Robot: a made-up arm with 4 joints. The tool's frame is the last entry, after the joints. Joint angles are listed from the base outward. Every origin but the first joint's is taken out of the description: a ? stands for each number. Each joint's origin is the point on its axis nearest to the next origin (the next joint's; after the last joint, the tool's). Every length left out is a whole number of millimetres.
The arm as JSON. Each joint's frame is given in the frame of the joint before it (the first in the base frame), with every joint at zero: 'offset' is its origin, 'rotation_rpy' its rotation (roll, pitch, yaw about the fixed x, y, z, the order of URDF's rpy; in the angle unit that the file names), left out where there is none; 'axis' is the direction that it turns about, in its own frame. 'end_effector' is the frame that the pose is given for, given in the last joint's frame.
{
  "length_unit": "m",
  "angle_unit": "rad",
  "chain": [
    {
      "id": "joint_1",
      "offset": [
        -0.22,
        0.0,
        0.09
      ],
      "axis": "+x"
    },
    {
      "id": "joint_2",
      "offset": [
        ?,
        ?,
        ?
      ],
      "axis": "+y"
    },
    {
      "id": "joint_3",
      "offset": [
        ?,
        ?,
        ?
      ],
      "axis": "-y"
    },
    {
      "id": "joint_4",
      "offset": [
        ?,
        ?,
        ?
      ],
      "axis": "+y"
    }
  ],
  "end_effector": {
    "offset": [
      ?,
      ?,
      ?
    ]
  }
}
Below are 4 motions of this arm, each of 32 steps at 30 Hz.
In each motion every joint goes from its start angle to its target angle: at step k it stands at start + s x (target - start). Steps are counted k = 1, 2, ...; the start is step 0. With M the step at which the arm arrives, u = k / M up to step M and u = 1 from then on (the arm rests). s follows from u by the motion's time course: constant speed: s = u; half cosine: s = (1 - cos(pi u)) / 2; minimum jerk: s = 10 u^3 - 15 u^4 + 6 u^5.
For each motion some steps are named. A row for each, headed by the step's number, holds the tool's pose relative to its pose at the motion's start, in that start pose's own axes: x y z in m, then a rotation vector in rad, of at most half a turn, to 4 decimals.
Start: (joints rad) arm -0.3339 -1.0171 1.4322 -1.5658
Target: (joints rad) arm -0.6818 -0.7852 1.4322 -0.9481
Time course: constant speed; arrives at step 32
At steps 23, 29, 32:
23: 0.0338 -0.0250 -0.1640 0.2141 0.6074 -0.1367
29: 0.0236 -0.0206 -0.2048 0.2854 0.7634 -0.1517
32: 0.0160 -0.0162 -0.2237 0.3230 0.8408 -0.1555

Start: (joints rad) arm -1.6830 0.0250 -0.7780 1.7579
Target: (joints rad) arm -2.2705 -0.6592 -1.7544 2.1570
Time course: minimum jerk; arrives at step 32
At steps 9, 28, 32:
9: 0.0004 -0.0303 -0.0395 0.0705 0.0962 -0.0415
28: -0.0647 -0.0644 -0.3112 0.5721 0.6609 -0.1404
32: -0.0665 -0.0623 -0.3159 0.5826 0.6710 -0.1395

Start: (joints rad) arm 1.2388 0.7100 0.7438 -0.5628
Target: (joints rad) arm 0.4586 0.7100 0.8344 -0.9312
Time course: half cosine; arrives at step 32
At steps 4, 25, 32:
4: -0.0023 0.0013 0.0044 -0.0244 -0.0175 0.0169
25: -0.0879 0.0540 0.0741 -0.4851 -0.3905 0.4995
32: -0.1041 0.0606 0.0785 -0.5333 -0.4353 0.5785

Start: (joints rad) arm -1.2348 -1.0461 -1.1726 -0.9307
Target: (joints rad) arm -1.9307 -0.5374 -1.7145 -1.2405
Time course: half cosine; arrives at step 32
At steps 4, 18, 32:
4: -0.0005 0.0058 -0.0057 -0.0186 0.0282 0.0188
18: -0.0236 0.0645 -0.0972 -0.3500 0.4362 0.2307
32: -0.0500 0.0701 -0.1659 -0.6456 0.7101 0.2991

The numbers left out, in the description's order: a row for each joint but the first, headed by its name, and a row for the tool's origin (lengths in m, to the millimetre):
joint_2: 0.0 0.03 0.02
joint_3: 0.08 0.0 -0.07
joint_4: -0.04 0.0 -0.15
tool: 0.32 0.0 0.12

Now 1 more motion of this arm.
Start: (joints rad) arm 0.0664 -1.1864 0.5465 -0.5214
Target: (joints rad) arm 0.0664 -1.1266 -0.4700 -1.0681
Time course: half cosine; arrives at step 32
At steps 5, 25, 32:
5: -0.0035 0.0000 -0.0028 0.0000 0.0313 0.0000
25: -0.0295 0.0000 -0.0207 0.0000 0.4695 0.0000
32: -0.0288 0.0000 -0.0224 0.0000 0.5296 0.0000

